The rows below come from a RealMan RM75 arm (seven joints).
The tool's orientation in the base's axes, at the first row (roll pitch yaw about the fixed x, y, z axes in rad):
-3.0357, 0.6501, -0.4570
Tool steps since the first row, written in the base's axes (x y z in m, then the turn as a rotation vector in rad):
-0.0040, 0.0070, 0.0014, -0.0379, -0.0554, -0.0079
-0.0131, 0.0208, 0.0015, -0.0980, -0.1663, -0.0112
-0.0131, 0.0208, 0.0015, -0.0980, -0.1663, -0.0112
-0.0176, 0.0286, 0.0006, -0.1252, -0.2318, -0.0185
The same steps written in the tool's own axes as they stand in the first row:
-0.0062, -0.0042, 0.0034, -0.0028, 0.0673, 0.0050
-0.0176, -0.0116, 0.0128, -0.0048, 0.1933, -0.0027
-0.0176, -0.0116, 0.0128, -0.0048, 0.1933, -0.0027
-0.0230, -0.0160, 0.0185, 0.0032, 0.2640, -0.0071

